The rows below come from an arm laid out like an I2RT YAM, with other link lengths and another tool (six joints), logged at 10 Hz.
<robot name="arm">
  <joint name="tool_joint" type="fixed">
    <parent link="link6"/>
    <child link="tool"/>
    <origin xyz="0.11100 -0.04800 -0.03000" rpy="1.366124 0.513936 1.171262"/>
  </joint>
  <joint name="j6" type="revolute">
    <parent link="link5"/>
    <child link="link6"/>
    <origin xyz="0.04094 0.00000 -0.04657"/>
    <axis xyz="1 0 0"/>
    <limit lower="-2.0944" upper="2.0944"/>
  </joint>
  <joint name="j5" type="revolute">
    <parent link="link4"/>
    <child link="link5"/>
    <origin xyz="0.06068 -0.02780 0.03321"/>
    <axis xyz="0 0 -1"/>
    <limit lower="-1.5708" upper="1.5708"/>
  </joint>
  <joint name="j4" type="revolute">
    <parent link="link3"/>
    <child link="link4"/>
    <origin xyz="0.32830 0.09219 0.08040"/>
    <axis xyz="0 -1 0"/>
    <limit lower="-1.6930" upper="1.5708"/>
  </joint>
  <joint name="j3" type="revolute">
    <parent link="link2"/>
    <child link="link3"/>
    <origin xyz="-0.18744 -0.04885 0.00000"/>
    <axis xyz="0 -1 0"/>
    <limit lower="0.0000" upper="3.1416"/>
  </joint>
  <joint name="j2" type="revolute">
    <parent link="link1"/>
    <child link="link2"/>
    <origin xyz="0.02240 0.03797 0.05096"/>
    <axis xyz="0 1 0"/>
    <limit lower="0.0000" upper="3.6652"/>
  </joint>
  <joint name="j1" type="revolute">
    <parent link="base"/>
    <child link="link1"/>
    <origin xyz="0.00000 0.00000 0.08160"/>
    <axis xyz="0 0 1"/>
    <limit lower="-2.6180" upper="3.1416"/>
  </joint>
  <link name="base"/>
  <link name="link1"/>
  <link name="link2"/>
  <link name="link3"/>
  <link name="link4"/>
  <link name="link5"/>
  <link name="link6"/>
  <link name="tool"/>
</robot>
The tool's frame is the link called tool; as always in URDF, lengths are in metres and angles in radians.
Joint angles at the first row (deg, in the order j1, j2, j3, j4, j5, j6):
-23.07 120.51 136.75 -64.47 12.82 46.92
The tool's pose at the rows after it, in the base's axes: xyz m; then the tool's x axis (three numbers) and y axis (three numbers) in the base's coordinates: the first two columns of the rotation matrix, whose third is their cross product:
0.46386 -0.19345 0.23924 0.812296 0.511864 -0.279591 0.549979 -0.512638 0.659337
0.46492 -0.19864 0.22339 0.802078 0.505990 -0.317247 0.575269 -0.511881 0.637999
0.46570 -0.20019 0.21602 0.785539 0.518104 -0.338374 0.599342 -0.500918 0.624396
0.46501 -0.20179 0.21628 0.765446 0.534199 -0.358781 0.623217 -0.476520 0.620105
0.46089 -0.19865 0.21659 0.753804 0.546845 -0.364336 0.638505 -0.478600 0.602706
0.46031 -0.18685 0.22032 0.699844 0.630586 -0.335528 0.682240 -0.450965 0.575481
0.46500 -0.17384 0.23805 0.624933 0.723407 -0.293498 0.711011 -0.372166 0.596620
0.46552 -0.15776 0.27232 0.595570 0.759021 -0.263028 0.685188 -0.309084 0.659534
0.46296 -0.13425 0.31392 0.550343 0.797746 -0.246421 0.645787 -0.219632 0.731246
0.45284 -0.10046 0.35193 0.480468 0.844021 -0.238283 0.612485 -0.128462 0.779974
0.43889 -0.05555 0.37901 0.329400 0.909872 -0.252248 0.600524 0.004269 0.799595
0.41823 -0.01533 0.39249 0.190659 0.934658 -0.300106 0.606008 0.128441 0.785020
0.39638 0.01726 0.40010 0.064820 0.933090 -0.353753 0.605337 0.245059 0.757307
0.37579 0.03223 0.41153 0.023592 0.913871 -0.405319 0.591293 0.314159 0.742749
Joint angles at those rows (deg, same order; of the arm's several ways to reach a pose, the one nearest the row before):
-23.07 123.59 136.74 -64.20 14.94 46.87
-23.18 125.60 136.75 -64.16 16.05 46.22
-23.18 126.52 136.74 -64.18 16.05 45.01
-23.18 126.56 136.75 -64.23 16.03 43.07
-23.18 126.30 136.75 -65.63 15.42 42.79
-23.16 125.30 136.75 -67.42 10.28 40.05
-22.79 122.94 136.75 -67.40 4.54 35.40
-21.45 118.85 136.75 -66.70 2.55 33.63
-19.16 113.93 136.75 -65.82 1.10 31.24
-15.92 108.94 136.74 -66.50 -0.60 28.95
-11.68 104.70 136.74 -68.92 -4.64 24.25
-6.70 101.69 136.75 -72.97 -5.56 20.01
-1.85 99.42 136.75 -77.06 -5.34 16.10
1.67 97.03 136.75 -79.46 -2.59 14.22

